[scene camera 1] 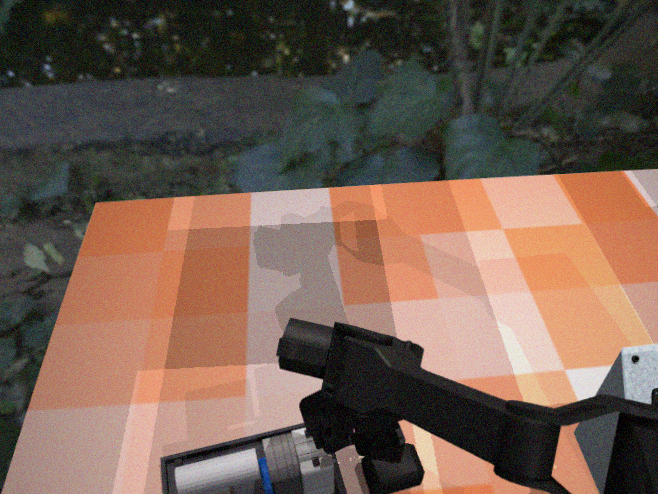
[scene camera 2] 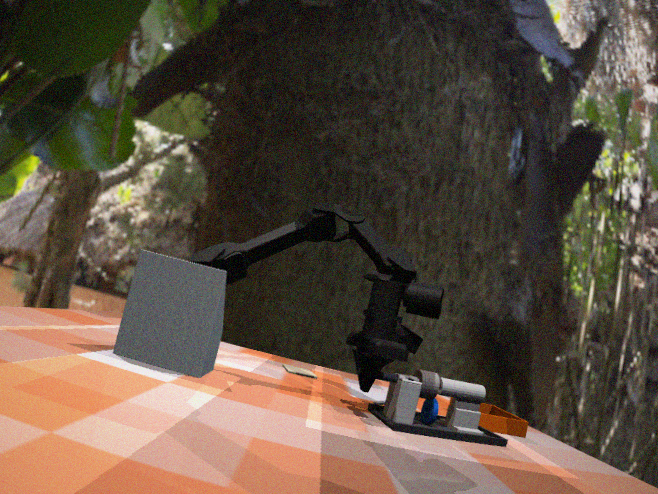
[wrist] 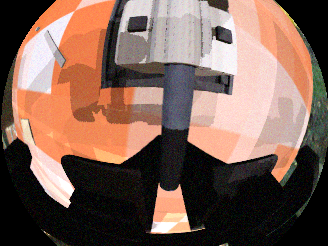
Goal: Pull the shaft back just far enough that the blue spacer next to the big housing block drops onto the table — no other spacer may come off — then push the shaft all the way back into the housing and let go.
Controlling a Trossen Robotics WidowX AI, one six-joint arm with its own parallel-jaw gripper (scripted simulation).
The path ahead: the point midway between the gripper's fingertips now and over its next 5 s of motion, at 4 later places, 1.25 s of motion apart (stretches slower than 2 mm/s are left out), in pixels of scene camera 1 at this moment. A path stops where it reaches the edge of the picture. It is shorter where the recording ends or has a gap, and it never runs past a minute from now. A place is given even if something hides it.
The gripper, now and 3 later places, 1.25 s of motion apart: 370,447; 362,449; 352,451; 344,454
